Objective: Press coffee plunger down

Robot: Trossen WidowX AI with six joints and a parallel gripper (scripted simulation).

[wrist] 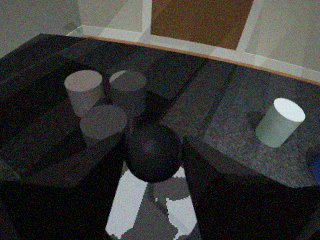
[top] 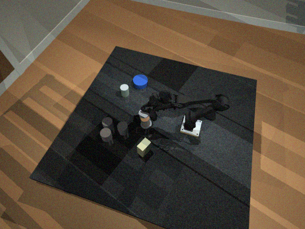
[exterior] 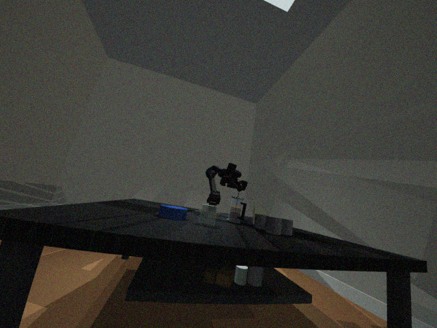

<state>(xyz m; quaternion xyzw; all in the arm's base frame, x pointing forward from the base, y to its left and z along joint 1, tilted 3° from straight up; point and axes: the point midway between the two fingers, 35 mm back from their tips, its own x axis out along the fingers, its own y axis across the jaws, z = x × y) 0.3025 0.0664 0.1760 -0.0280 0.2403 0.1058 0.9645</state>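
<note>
Now: the coffee press 10 cm below my gripper tip. The rest, counted from my gripper tip: blue disc 15 cm ahead, 36 cm to the right, 18 cm below.
</note>
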